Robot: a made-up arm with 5 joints.
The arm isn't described. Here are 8 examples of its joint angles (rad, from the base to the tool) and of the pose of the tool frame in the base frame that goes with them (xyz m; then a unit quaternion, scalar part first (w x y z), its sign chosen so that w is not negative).
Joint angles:
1: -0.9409 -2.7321 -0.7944 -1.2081 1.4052
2: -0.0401 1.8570 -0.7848 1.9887 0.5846
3: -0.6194 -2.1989 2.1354 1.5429 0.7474
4: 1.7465 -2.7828 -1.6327 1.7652 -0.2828
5: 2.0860 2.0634 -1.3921 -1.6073 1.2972
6: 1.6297 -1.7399 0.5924 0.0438 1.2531
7: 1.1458 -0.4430 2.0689 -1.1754 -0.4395
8: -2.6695 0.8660 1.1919 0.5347 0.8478
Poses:
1: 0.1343 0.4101 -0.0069 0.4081 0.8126 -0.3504 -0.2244
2: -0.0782 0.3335 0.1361 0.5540 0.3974 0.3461 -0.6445
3: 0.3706 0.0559 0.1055 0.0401 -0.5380 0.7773 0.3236
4: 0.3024 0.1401 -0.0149 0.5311 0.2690 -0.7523 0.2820
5: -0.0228 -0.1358 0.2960 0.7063 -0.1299 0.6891 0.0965
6: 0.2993 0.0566 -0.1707 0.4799 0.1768 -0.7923 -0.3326
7: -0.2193 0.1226 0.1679 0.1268 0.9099 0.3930 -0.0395
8: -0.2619 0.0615 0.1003 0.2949 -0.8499 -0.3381 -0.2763
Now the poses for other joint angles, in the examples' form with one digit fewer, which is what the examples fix.
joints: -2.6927 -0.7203 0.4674 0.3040 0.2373
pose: 0.032 0.006 0.354 0.578 -0.752 0.110 0.296
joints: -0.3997 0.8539 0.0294 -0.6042 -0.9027
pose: 0.052 -0.042 0.272 0.274 0.367 0.876 -0.149
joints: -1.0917 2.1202 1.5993 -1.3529 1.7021
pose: -0.221 0.207 0.210 0.740 0.304 0.478 -0.362
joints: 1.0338 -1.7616 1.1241 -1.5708 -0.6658
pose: -0.121 0.127 -0.155 0.792 0.569 0.089 0.205
